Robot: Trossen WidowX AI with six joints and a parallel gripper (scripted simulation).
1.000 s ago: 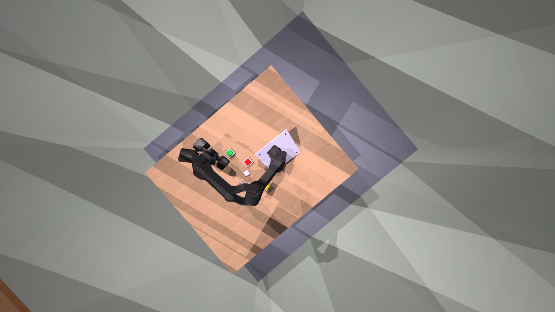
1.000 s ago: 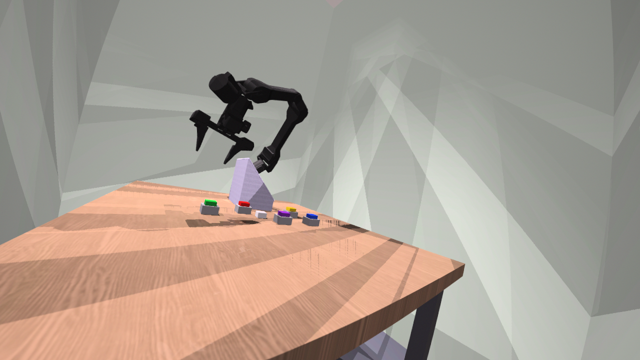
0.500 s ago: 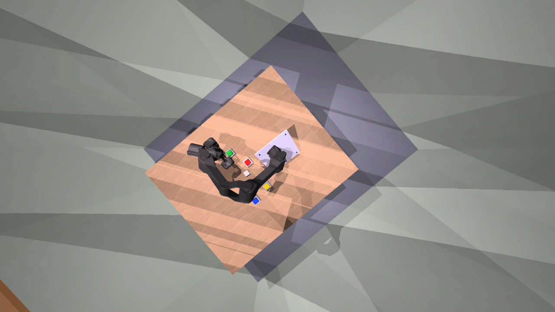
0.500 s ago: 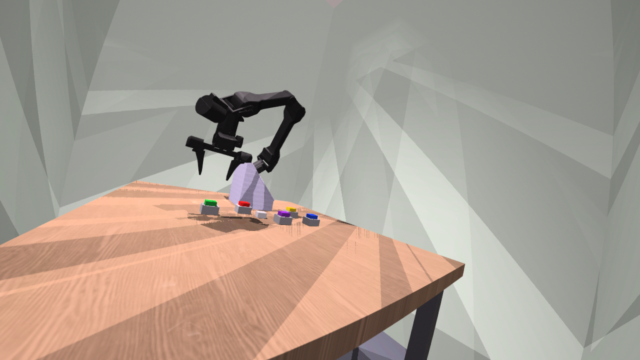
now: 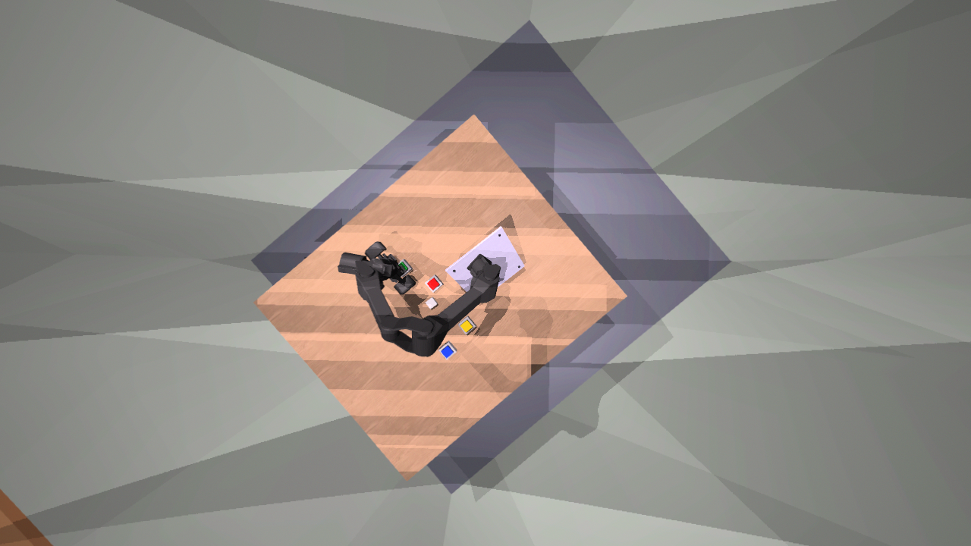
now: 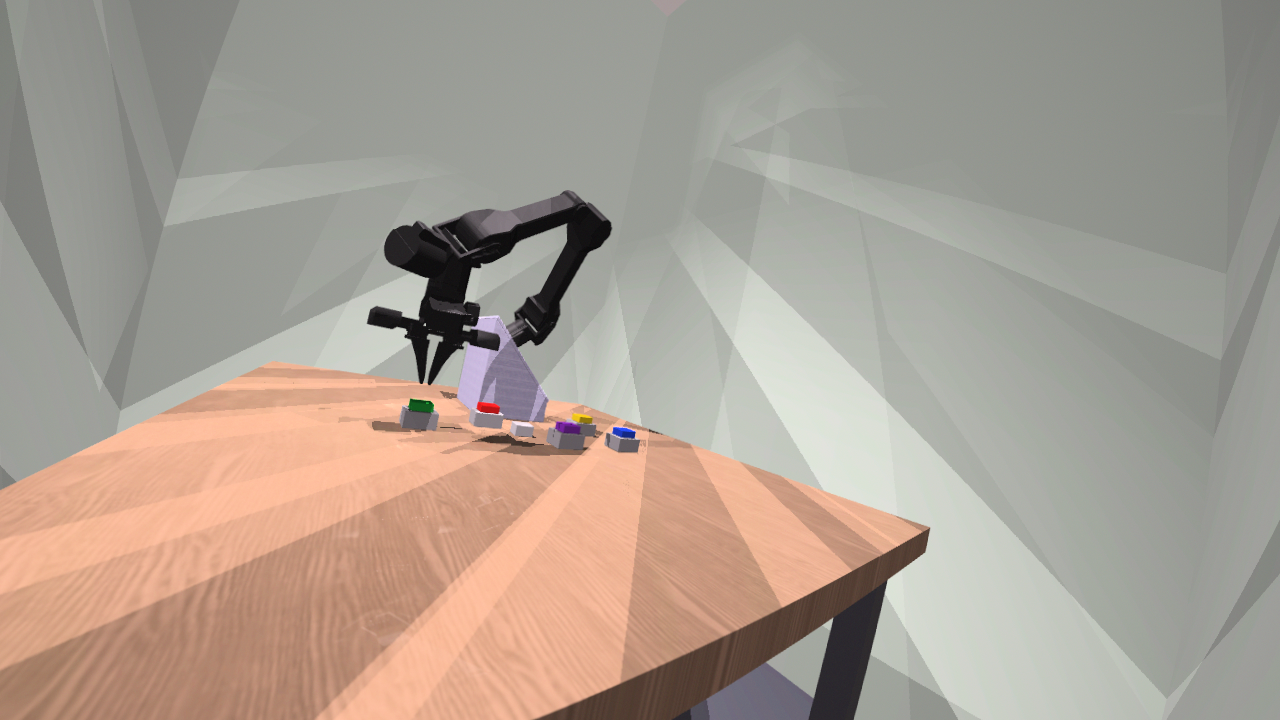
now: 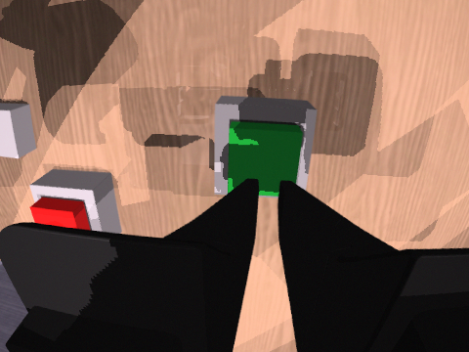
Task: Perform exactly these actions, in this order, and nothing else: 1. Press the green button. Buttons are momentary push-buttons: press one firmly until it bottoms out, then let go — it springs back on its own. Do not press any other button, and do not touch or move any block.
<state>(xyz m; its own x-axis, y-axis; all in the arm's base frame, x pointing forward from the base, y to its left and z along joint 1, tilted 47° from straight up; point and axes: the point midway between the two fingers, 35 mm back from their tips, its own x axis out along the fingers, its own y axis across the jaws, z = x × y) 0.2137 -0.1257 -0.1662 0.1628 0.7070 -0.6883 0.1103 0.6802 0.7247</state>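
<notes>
My gripper tip is 30 mm above the green button. The rest, counted from my gripper tip: red button (130 mm to the left, 40 mm behind, 30 mm below); purple button (220 mm to the left, 100 mm ahead, 30 mm below); small white block (170 mm to the left, 60 mm below, 20 mm ahead).
</notes>
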